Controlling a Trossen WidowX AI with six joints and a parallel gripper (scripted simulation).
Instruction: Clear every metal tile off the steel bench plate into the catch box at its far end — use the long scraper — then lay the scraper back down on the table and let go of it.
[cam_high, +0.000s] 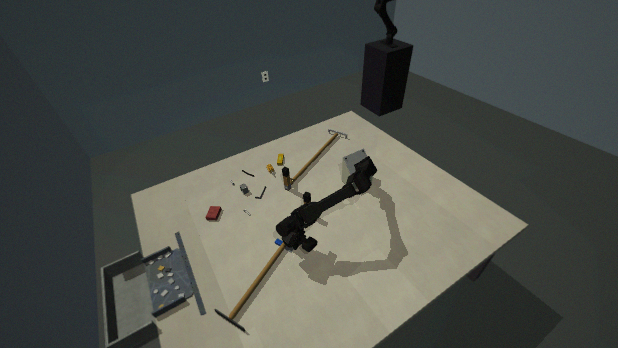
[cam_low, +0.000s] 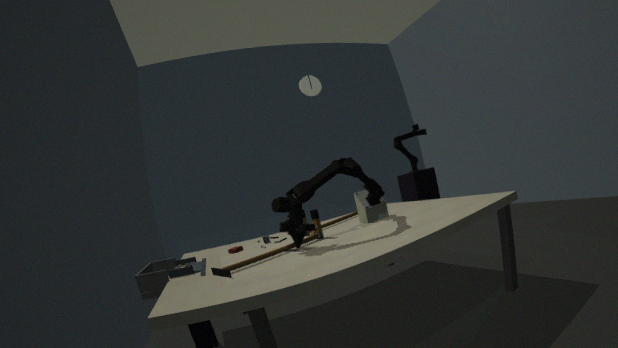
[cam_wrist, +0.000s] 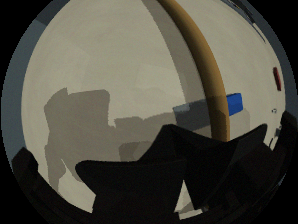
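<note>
Now: the blue piece 30 mm ahead of my gripper tip, 50 mm to the right of it and 10 mm below it. The rest, counted from my gripper tip: black hex key 400 mm to the right, 10 mm below; long scraper 90 mm ahead, 10 mm to the right, 50 mm above; red block 250 mm ahead, 410 mm to the right.
</note>
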